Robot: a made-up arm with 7 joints.
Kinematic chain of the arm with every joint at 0, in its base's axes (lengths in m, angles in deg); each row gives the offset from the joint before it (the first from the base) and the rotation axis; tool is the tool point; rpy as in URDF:
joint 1: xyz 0 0 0.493 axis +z
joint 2: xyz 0 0 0 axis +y
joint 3: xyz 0 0 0.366 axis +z
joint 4: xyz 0.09 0 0 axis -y
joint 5: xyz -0.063 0 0.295 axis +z
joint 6: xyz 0 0 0 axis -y
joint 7: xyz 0.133 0 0 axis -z
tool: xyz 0 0 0 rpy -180 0 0
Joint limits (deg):
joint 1: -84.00..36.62
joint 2: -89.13..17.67
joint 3: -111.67..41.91
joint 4: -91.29..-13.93
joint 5: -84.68..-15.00
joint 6: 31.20..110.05
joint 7: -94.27..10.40
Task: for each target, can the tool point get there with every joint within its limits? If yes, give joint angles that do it. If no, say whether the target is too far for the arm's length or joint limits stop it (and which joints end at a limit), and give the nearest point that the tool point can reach.
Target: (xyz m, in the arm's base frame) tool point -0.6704 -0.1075 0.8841
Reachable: yes | joints -18.75 -65.75 -63.04 -40.70 -62.30 67.13 -16.90
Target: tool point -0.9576 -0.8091 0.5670
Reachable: no: too far | nearest point -0.6187 -0.5228 0.5408 | short by 0.444 m
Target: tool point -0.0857 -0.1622 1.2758
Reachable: yes | joints -71.17 -8.77 -26.21 -33.64 -71.56 84.51 1.38
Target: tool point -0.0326 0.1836 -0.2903
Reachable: no: joint limits stop it (at a limit: joint 1, joint 2, joint 3, joint 4, joint 6) | nearest point -0.4210 0.3456 0.2311 | short by 0.670 m
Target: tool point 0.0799 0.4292 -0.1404
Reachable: no: joint limits stop it (at a limit: joint 1, joint 2, joint 3, joint 5, joint 6) | nearest point -0.3093 0.6393 0.2856 | short by 0.614 m
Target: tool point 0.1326 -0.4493 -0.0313
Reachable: no: joint limits stop it (at a limit: joint 1, joint 2, joint 3, joint 4, joint 6) | nearest point -0.0515 -0.5228 0.2485 | short by 0.343 m
